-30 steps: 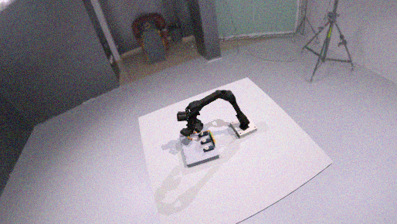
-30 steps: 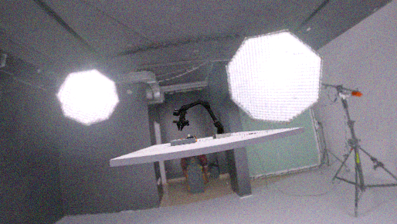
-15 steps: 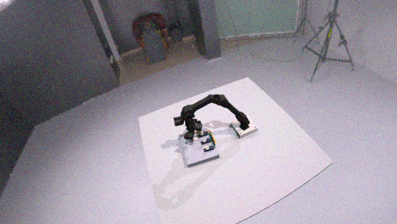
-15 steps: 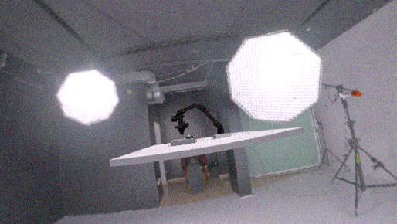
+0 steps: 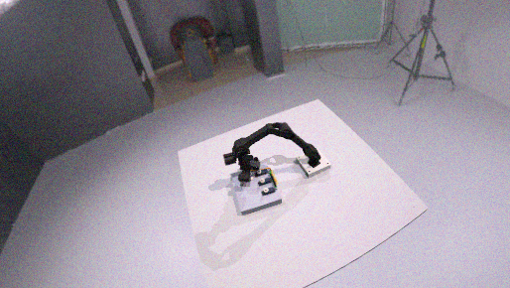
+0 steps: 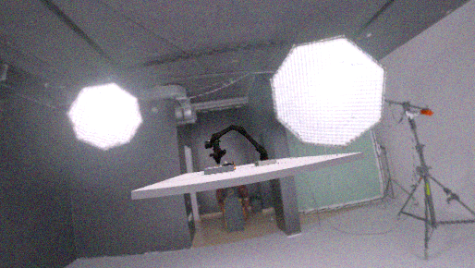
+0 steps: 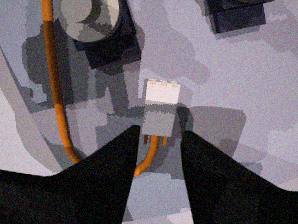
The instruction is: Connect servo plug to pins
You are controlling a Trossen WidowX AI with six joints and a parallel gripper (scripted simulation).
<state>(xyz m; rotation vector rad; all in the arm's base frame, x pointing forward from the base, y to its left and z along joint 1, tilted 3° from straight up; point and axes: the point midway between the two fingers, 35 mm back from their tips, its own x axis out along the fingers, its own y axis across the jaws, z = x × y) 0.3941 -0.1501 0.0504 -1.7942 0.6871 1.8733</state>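
Right now my gripper tip is 12 cm past the green marked band and 5 cm to the right of it. Also, from my gripper tip: grey printed holder (4 cm ahead, 5 cm to the left, 5 cm below).
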